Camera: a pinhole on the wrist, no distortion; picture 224 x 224 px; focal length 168.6 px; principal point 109.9 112.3 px. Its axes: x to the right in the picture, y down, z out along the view. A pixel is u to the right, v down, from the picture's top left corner.
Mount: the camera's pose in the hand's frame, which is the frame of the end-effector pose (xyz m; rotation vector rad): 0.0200 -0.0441 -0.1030 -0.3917 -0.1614 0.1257
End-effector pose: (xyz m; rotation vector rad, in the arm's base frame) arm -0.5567 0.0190 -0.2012 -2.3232 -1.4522 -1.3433
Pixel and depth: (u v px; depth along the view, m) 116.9 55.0 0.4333
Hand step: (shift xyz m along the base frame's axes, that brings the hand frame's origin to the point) 0.2033 0.1615 -0.2393
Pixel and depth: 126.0 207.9 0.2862
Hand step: 0.2221 -0.0821 0.0011
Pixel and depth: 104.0 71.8 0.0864
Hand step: -0.0340 0.0115 0.0014
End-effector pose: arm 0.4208 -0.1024 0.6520 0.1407 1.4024 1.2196
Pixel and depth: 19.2 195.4 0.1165
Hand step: -0.0257 -0.0442 0.0669
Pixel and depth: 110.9 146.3 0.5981
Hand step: 0.1780 0.2827 0.3701
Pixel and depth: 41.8 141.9 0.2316
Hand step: 0.0601 -0.0086 0.1434
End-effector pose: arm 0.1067 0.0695 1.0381 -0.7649 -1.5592 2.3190
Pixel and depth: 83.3 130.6 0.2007
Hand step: 0.0081 -0.0942 -0.0074
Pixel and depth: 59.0 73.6 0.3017
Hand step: -0.0053 -0.1983 0.0974
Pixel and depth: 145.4 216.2 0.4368
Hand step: -0.0839 -0.3068 -0.2877
